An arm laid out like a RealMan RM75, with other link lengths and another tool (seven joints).
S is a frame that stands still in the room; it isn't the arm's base.
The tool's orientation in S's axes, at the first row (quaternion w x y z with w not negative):
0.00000, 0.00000, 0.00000, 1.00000
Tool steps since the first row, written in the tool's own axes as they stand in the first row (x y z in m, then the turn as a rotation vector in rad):
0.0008, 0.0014, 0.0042, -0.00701, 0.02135, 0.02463
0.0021, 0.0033, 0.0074, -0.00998, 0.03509, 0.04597
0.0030, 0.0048, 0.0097, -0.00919, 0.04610, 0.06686
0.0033, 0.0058, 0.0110, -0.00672, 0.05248, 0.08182
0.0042, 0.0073, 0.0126, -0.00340, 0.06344, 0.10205
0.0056, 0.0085, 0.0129, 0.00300, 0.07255, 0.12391
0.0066, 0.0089, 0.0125, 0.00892, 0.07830, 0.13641
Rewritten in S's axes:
-0.0008, -0.0014, 0.0042, 0.00701, -0.02135, 0.02463
-0.0021, -0.0033, 0.0074, 0.00998, -0.03509, 0.04597
-0.0030, -0.0048, 0.0097, 0.00919, -0.04610, 0.06686
-0.0033, -0.0058, 0.0110, 0.00672, -0.05248, 0.08182
-0.0042, -0.0073, 0.0126, 0.00340, -0.06344, 0.10205
-0.0056, -0.0085, 0.0129, -0.00300, -0.07255, 0.12391
-0.0066, -0.0089, 0.0125, -0.00892, -0.07830, 0.13641

